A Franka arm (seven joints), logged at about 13 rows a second.
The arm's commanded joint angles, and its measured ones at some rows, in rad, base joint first. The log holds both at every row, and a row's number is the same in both.
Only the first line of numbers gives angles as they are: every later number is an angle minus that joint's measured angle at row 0.
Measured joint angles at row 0:
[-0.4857 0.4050 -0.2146 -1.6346 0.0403 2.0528 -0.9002]
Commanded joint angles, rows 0 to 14:
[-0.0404 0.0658 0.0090 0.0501 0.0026 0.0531 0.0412]
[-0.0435 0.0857 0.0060 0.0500 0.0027 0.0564 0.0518]
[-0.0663 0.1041 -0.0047 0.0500 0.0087 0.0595 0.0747]
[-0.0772 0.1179 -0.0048 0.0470 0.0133 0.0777 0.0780]
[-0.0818 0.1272 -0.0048 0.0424 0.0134 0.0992 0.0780]
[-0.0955 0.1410 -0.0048 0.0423 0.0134 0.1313 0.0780]
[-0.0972 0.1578 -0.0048 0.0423 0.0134 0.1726 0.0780]
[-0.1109 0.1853 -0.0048 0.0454 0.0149 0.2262 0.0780]
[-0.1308 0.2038 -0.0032 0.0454 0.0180 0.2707 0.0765]
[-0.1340 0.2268 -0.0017 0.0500 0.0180 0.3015 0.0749]
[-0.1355 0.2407 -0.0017 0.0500 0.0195 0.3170 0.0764]
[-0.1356 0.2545 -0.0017 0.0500 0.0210 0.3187 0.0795]
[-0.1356 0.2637 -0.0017 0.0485 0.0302 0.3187 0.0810]
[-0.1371 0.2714 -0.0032 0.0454 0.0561 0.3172 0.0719]
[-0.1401 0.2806 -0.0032 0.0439 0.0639 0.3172 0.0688]
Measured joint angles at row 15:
[-0.1275 0.2583 -0.0090 0.0190 0.0374 0.3158 0.0702]
